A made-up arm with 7 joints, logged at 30 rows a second.
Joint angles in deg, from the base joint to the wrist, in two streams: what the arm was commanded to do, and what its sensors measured. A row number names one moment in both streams.
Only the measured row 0 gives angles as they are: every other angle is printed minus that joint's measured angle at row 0.
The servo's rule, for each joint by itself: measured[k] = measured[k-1] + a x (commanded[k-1-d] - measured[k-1]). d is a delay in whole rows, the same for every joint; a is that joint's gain. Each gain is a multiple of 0.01, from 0.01 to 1. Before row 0 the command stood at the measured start. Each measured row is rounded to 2 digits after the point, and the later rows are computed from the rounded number. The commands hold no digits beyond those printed.
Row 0, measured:
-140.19, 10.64, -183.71, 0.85, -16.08, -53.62, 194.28
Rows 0 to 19, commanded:
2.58, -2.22, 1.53, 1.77, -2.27, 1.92, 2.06
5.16, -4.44, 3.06, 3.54, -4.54, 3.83, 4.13
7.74, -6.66, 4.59, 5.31, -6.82, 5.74, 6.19
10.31, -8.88, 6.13, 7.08, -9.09, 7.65, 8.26
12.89, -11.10, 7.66, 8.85, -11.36, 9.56, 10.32
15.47, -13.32, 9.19, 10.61, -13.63, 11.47, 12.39
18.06, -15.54, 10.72, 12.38, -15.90, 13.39, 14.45
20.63, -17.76, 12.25, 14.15, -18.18, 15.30, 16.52
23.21, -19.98, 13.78, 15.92, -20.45, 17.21, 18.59
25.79, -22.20, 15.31, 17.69, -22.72, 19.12, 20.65
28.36, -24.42, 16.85, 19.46, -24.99, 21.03, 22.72
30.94, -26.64, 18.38, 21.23, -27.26, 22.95, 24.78
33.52, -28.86, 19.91, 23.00, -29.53, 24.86, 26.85
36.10, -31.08, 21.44, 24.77, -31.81, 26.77, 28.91
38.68, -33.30, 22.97, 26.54, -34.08, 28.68, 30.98
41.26, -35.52, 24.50, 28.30, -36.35, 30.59, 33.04
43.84, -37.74, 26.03, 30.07, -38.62, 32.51, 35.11
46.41, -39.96, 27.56, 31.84, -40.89, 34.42, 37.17
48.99, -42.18, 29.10, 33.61, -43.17, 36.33, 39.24
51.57, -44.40, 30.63, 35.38, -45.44, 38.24, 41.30
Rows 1 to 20, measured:
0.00, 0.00, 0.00, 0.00, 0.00, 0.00, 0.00
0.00, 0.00, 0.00, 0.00, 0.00, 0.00, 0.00
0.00, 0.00, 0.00, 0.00, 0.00, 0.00, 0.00
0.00, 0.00, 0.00, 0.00, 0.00, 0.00, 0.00
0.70, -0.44, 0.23, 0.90, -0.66, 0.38, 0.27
1.90, -1.24, 0.65, 2.25, -1.79, 1.07, 0.77
3.48, -2.32, 1.24, 3.81, -3.25, 2.00, 1.47
5.32, -3.63, 1.97, 5.48, -4.94, 3.13, 2.35
7.36, -5.12, 2.82, 7.20, -6.80, 4.42, 3.39
9.55, -6.76, 3.78, 8.94, -8.78, 5.83, 4.56
11.85, -8.52, 4.82, 10.69, -10.84, 7.34, 5.85
14.22, -10.37, 5.93, 12.45, -12.97, 8.93, 7.24
16.65, -12.29, 7.11, 14.22, -15.14, 10.59, 8.72
19.12, -14.27, 8.34, 15.99, -17.34, 12.30, 10.27
21.61, -16.30, 9.62, 17.76, -19.56, 14.05, 11.89
24.13, -18.37, 10.93, 19.53, -21.79, 15.83, 13.57
26.67, -20.47, 12.28, 21.30, -24.03, 17.64, 15.30
29.22, -22.59, 13.65, 23.07, -26.29, 19.47, 17.07
31.77, -24.73, 15.05, 24.84, -28.55, 21.31, 18.88
34.33, -26.89, 16.47, 26.60, -30.81, 23.17, 20.72
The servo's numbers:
d 4
a 0.27 0.20 0.15 0.51 0.29 0.20 0.13

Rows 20 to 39, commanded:
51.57, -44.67, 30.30, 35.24, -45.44, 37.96, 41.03
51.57, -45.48, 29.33, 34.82, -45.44, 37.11, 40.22
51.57, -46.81, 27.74, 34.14, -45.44, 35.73, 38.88
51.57, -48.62, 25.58, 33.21, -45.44, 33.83, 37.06
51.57, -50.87, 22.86, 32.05, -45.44, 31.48, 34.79
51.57, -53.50, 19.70, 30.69, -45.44, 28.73, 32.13
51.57, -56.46, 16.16, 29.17, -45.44, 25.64, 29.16
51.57, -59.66, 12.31, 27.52, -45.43, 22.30, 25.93
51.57, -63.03, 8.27, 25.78, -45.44, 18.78, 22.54
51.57, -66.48, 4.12, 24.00, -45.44, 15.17, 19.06
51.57, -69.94, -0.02, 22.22, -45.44, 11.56, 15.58
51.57, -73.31, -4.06, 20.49, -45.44, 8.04, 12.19
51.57, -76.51, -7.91, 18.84, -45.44, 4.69, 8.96
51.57, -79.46, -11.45, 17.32, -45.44, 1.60, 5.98
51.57, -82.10, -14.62, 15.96, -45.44, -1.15, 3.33
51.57, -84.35, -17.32, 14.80, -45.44, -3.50, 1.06
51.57, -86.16, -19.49, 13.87, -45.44, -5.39, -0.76
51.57, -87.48, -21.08, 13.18, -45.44, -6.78, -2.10
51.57, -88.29, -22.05, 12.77, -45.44, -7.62, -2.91
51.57, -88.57, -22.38, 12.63, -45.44, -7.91, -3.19
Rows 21 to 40, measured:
36.90, -29.06, 17.90, 28.37, -33.07, 25.04, 22.59
39.47, -31.24, 19.35, 30.14, -35.34, 26.92, 24.49
42.04, -33.43, 20.81, 31.91, -37.61, 28.80, 26.41
44.61, -35.62, 22.28, 33.68, -39.88, 30.69, 28.35
46.49, -37.43, 23.48, 34.48, -41.49, 32.14, 30.00
47.86, -39.04, 24.36, 34.65, -42.64, 33.13, 31.33
48.86, -40.59, 24.87, 34.39, -43.45, 33.65, 32.31
49.59, -42.20, 24.98, 33.79, -44.03, 33.69, 32.93
50.12, -43.93, 24.66, 32.90, -44.44, 33.25, 33.17
50.51, -45.84, 23.92, 31.77, -44.73, 32.35, 33.03
50.80, -47.96, 22.76, 30.44, -44.94, 31.01, 32.53
51.01, -50.30, 21.19, 28.95, -45.08, 29.27, 31.67
51.16, -52.85, 19.25, 27.33, -45.18, 27.17, 30.48
51.27, -55.58, 16.98, 25.63, -45.26, 24.77, 29.00
51.35, -58.45, 14.43, 23.89, -45.31, 22.13, 27.26
51.41, -61.42, 11.66, 22.16, -45.35, 19.31, 25.30
51.45, -64.44, 8.72, 20.47, -45.38, 16.39, 23.18
51.48, -67.44, 5.69, 18.86, -45.40, 13.43, 20.94
51.50, -70.37, 2.64, 17.38, -45.41, 10.51, 18.65
51.52, -73.17, -0.35, 16.06, -45.42, 7.71, 16.36

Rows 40 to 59, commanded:
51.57, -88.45, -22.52, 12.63, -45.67, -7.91, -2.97
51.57, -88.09, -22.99, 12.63, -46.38, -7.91, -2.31
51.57, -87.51, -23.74, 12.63, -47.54, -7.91, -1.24
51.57, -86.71, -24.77, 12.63, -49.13, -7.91, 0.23
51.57, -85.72, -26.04, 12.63, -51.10, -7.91, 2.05
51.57, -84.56, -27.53, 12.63, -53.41, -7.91, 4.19
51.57, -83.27, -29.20, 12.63, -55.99, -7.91, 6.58
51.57, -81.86, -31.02, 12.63, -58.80, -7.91, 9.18
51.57, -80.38, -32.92, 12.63, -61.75, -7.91, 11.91
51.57, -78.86, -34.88, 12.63, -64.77, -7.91, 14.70
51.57, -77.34, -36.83, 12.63, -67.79, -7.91, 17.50
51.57, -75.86, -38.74, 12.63, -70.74, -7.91, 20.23
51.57, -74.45, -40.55, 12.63, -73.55, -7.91, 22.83
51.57, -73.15, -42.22, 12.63, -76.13, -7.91, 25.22
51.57, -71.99, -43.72, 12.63, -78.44, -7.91, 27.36
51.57, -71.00, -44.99, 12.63, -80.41, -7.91, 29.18
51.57, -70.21, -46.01, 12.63, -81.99, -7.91, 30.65
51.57, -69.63, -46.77, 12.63, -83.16, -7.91, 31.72
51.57, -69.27, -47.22, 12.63, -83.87, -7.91, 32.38
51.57, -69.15, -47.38, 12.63, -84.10, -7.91, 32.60
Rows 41 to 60, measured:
51.53, -75.77, -3.22, 14.94, -45.43, 5.09, 14.13
51.54, -78.11, -5.90, 14.04, -45.43, 2.72, 12.02
51.55, -80.15, -8.32, 13.39, -45.43, 0.65, 10.08
51.56, -81.83, -10.43, 13.00, -45.43, -1.06, 8.35
51.56, -83.15, -12.24, 12.81, -45.50, -2.43, 6.88
51.56, -84.14, -13.85, 12.72, -45.76, -3.53, 5.69
51.56, -84.81, -15.33, 12.67, -46.28, -4.41, 4.79
51.56, -85.19, -16.75, 12.65, -47.11, -5.11, 4.20
51.56, -85.30, -18.14, 12.64, -48.27, -5.67, 3.92
51.56, -85.15, -19.55, 12.63, -49.76, -6.12, 3.96
51.56, -84.77, -21.00, 12.63, -51.57, -6.48, 4.30
51.56, -84.19, -22.50, 12.63, -53.67, -6.77, 4.93
51.56, -83.43, -24.06, 12.63, -56.01, -7.00, 5.84
51.56, -82.52, -25.68, 12.63, -58.55, -7.18, 6.99
51.56, -81.48, -27.35, 12.63, -61.23, -7.33, 8.36
51.56, -80.36, -29.06, 12.63, -63.99, -7.45, 9.90
51.56, -79.18, -30.78, 12.63, -66.76, -7.54, 11.58
51.56, -77.97, -32.50, 12.63, -69.48, -7.61, 13.35
51.56, -76.77, -34.18, 12.63, -72.08, -7.67, 15.17
51.56, -75.62, -35.80, 12.63, -74.50, -7.72, 16.99

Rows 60 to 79, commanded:
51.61, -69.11, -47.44, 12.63, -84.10, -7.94, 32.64
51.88, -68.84, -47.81, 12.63, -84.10, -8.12, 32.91
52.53, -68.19, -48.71, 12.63, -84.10, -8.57, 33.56
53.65, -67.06, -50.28, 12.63, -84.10, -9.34, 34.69
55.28, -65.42, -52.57, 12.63, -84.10, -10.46, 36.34
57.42, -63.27, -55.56, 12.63, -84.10, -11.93, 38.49
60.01, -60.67, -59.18, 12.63, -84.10, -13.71, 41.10
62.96, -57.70, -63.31, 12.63, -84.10, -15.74, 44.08
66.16, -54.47, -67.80, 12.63, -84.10, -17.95, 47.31
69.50, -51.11, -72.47, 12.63, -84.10, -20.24, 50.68
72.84, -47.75, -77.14, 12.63, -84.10, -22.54, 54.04
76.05, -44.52, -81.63, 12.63, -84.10, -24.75, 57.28
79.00, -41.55, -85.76, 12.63, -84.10, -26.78, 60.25
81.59, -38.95, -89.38, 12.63, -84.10, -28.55, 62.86
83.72, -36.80, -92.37, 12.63, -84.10, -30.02, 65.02
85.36, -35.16, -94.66, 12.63, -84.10, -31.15, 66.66
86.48, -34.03, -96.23, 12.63, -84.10, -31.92, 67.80
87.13, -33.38, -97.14, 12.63, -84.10, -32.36, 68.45
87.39, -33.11, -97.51, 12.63, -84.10, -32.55, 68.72
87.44, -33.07, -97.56, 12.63, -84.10, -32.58, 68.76
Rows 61 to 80, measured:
51.56, -74.54, -37.33, 12.63, -76.67, -7.76, 18.77
51.56, -73.56, -38.75, 12.63, -78.55, -7.79, 20.45
51.56, -72.70, -40.02, 12.63, -80.09, -7.81, 22.00
51.56, -71.99, -41.12, 12.63, -81.25, -7.83, 23.38
51.57, -71.41, -42.07, 12.63, -82.08, -7.85, 24.58
51.65, -70.90, -42.93, 12.63, -82.67, -7.90, 25.66
51.89, -70.36, -43.80, 12.63, -83.08, -8.03, 26.69
52.37, -69.70, -44.77, 12.63, -83.38, -8.29, 27.73
53.16, -68.84, -45.94, 12.63, -83.59, -8.72, 28.85
54.31, -67.73, -47.38, 12.63, -83.74, -9.36, 30.10
55.85, -66.32, -49.15, 12.63, -83.84, -10.23, 31.53
57.77, -64.60, -51.27, 12.63, -83.92, -11.33, 33.16
60.04, -62.57, -53.75, 12.63, -83.97, -12.65, 35.00
62.59, -60.28, -56.56, 12.63, -84.01, -14.17, 37.04
65.36, -57.77, -59.65, 12.63, -84.04, -15.84, 39.25
68.25, -55.12, -62.95, 12.63, -84.06, -17.62, 41.59
71.15, -52.41, -66.37, 12.63, -84.07, -19.45, 44.02
73.97, -49.72, -69.82, 12.63, -84.08, -21.27, 46.47
76.60, -47.14, -73.20, 12.63, -84.09, -23.02, 48.88
78.97, -44.74, -76.42, 12.63, -84.09, -24.65, 51.19

